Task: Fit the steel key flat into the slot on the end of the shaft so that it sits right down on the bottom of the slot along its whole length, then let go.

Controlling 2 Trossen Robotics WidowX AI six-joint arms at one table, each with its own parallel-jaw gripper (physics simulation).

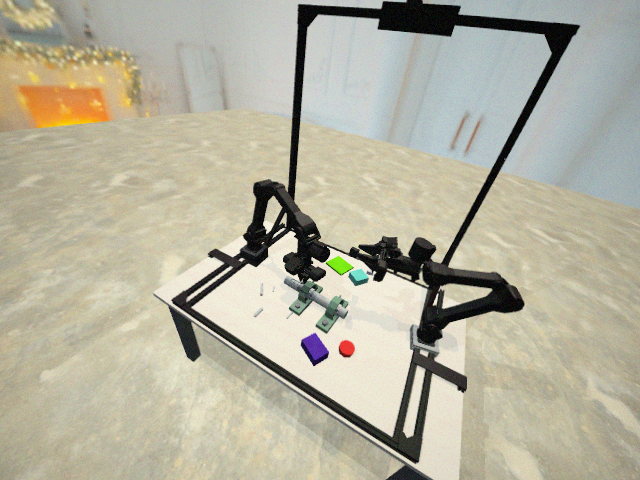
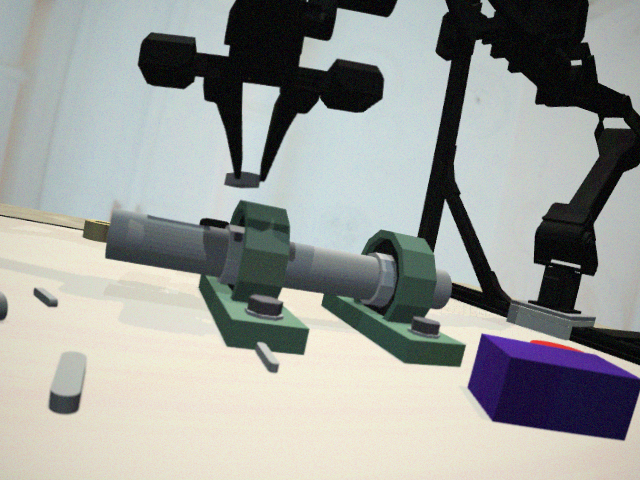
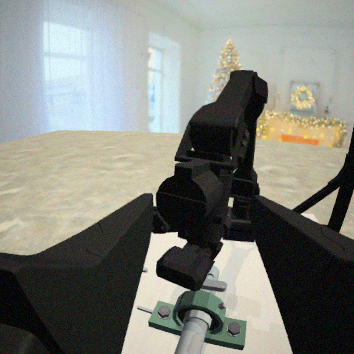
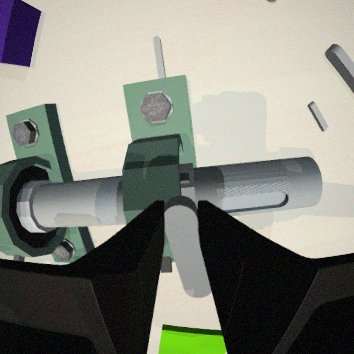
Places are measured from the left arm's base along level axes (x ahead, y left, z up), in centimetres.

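Where they show: left gripper, fingertip midpoint: (image 1: pixel 357 249) (image 3: pixel 202 203); right gripper, fingertip midpoint: (image 1: pixel 302 282) (image 2: pixel 249 180) (image 4: pixel 180 208); left arm's base at its link origin: (image 1: pixel 425 337) (image 2: pixel 554 308); right arm's base at its link origin: (image 1: pixel 254 247) (image 3: pixel 239 213).
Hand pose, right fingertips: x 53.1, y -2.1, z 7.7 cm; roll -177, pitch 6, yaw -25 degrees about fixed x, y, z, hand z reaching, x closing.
Things, the pixels of their top centre, and the offset from my right fingertips.
- grey shaft at its top centre: (image 4: pixel 109 213) (image 2: pixel 298 237) (image 3: pixel 195 322) (image 1: pixel 315 292) dy -0.2, dx -5.8, dz -3.8 cm
- steel key at its top centre: (image 4: pixel 189 259) (image 2: pixel 243 173) (image 3: pixel 208 281) dy -2.6, dx -0.6, dz +0.6 cm
- purple block at its top centre: (image 2: pixel 558 355) (image 1: pixel 315 345) dy +21.0, dx -12.7, dz -7.2 cm
- red disc at its top centre: (image 2: pixel 561 349) (image 1: pixel 347 347) dy +16.6, dx -23.9, dz -8.6 cm
- green tile at its top centre: (image 4: pixel 192 348) (image 1: pixel 339 264) dy -29.7, dx -11.3, dz -10.2 cm
- cyan block at its top centre: (image 1: pixel 359 274) dy -23.2, dx -22.2, dz -7.6 cm
The grey shaft (image 1: pixel 315 296) (image 2: pixel 166 245) (image 4: pixel 246 186) (image 3: pixel 189 333) rests in two green bearing blocks (image 1: pixel 303 297) (image 2: pixel 261 252) (image 2: pixel 409 276). Its open slot (image 4: pixel 253 201) (image 2: pixel 175 220) is on the free end and is empty. My right gripper (image 1: pixel 308 275) (image 2: pixel 248 173) (image 4: pixel 180 208) is shut on the steel key (image 2: pixel 242 180) (image 4: pixel 186 242) (image 3: pixel 214 284). It holds the key in the air above the bearing block nearest the slot, lying crosswise to the shaft. My left gripper (image 1: pixel 364 252) (image 3: pixel 202 203) is open and empty, far back from the shaft.
Spare keys (image 1: pixel 261 289) (image 1: pixel 258 311) (image 2: pixel 267 357) (image 4: pixel 317 116) (image 4: pixel 341 64) lie loose on the table. A purple block (image 1: pixel 314 348) (image 2: pixel 518 381) and red disc (image 1: pixel 347 348) sit in front, a green tile (image 1: pixel 339 265) and cyan block (image 1: pixel 358 276) behind the shaft.
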